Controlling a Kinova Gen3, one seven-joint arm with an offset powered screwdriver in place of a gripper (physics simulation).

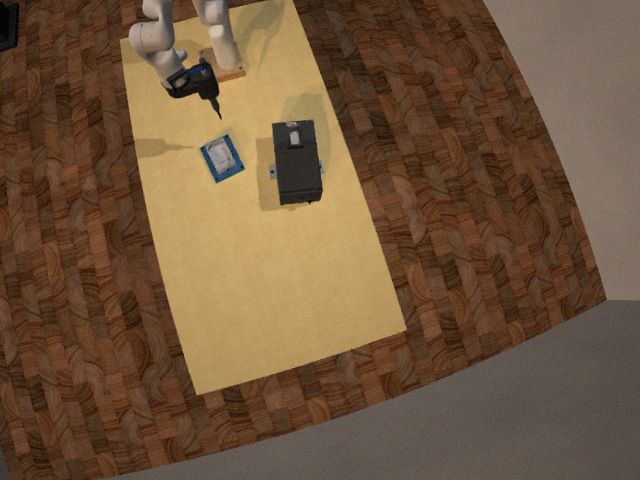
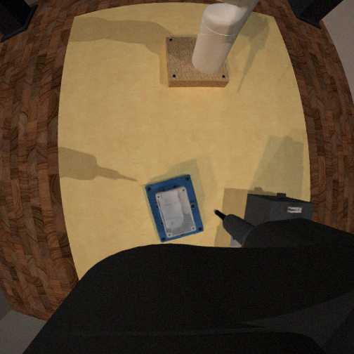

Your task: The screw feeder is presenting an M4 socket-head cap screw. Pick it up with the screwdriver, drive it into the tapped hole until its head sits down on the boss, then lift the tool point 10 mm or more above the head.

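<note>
My screwdriver [image 1: 220, 118] [image 2: 216, 212] points down with its dark, narrow tip in the air, beside the blue plate [image 1: 236, 169] [image 2: 152, 201] and away from the feeder. Whether a screw sits on the tip is too small and dark to tell. The screw feeder [image 1: 299, 173] [image 2: 267, 208] is a dark box with a light metal piece near its far end; no screw can be made out there. A pale grey, tray-like part [image 1: 220, 156] [image 2: 175, 212] lies on the blue plate. Several small dark holes show on both, and I cannot tell which is the tapped one.
The feeder stands to the right of the blue plate, with a metal tab [image 1: 272, 171] at its side. The arm's white base column [image 1: 223, 49] [image 2: 214, 47] rises from a wooden block [image 1: 235, 73] [image 2: 181, 62] at the back. A yellow mat [image 1: 279, 279] [image 2: 115, 115] lies underneath.
</note>
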